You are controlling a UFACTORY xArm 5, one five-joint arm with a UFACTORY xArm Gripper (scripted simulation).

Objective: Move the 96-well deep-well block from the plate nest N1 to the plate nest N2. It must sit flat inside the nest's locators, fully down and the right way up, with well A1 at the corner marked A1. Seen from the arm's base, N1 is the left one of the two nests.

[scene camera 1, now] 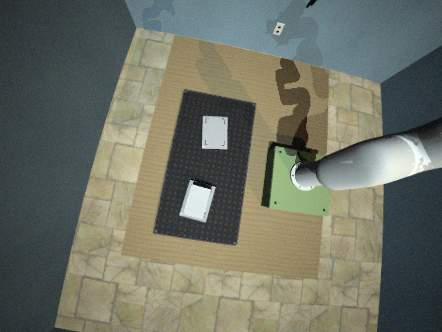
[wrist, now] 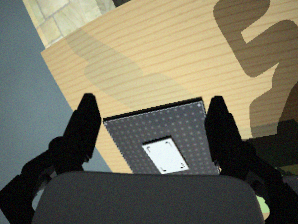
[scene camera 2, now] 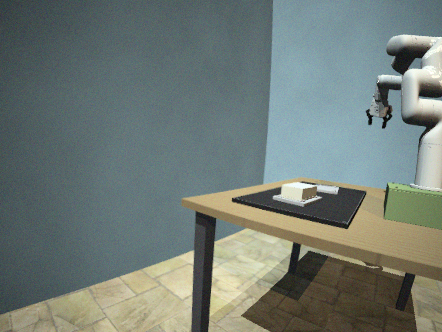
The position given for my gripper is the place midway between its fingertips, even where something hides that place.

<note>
I see my gripper (wrist: pixel 152 108) and a plate nest (scene camera 1: pixel 215 132).
</note>
